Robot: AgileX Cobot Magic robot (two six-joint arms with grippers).
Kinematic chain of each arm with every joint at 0, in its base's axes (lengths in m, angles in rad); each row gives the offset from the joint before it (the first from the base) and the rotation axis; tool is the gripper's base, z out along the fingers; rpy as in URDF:
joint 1: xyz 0 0 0.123 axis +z
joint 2: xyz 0 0 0 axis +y
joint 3: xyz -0.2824 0 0.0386 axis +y
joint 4: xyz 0.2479 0 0.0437 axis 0.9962 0 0.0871
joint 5: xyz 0 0 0 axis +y
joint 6: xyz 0.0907 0 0.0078 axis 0.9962 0 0.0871
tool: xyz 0 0 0 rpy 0 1.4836 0
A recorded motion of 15 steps. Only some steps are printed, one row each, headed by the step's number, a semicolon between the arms.
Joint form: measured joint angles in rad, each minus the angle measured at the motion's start. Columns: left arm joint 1, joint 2, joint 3, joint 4, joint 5, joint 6; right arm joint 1, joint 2, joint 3, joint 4, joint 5, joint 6.
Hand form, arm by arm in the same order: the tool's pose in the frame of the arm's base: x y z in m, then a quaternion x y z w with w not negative. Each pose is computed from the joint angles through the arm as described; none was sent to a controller.
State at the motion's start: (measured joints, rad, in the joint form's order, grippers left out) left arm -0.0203 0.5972 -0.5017 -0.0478 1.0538 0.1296; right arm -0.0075 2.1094 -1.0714 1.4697 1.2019 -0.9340
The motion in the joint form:
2: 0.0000 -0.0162 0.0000 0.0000 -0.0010 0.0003; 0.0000 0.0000 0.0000 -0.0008 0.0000 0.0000
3: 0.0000 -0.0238 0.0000 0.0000 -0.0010 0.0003; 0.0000 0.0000 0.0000 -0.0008 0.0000 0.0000
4: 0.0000 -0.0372 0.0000 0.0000 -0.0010 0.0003; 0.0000 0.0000 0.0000 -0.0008 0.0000 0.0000
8: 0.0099 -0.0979 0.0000 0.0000 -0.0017 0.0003; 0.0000 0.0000 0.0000 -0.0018 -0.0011 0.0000
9: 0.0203 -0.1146 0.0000 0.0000 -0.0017 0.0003; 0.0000 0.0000 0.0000 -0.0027 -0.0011 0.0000
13: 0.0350 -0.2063 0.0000 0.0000 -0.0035 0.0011; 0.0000 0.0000 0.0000 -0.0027 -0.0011 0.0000
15: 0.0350 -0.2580 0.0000 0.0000 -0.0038 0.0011; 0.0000 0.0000 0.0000 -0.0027 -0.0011 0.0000
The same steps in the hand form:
2: 0.0812 -0.0054 0.2555 0.06642 0.96308 -0.00886 0.26073; 0.3541 0.0819 0.1226 0.04979 0.81965 0.56847 0.05040
3: 0.0802 -0.0054 0.2561 0.06643 0.96209 -0.00868 0.26439; 0.3541 0.0819 0.1226 0.04979 0.81965 0.56847 0.05040
4: 0.0784 -0.0054 0.2572 0.06645 0.96029 -0.00836 0.27084; 0.3541 0.0819 0.1226 0.04979 0.81965 0.56847 0.05040
8: 0.0702 -0.0045 0.2617 0.06178 0.95184 -0.00543 0.30025; 0.3541 0.0818 0.1225 0.04966 0.82007 0.56787 0.05043
9: 0.0679 -0.0038 0.2629 0.05686 0.94961 -0.00339 0.30822; 0.3541 0.0818 0.1225 0.04934 0.82023 0.56768 0.05023
13: 0.0550 -0.0030 0.2686 0.05042 0.93454 0.00200 0.35225; 0.3541 0.0818 0.1225 0.04934 0.82023 0.56768 0.05023
15: 0.0474 -0.0031 0.2713 0.05048 0.92507 0.00367 0.37641; 0.3541 0.0818 0.1225 0.04934 0.82023 0.56768 0.05023

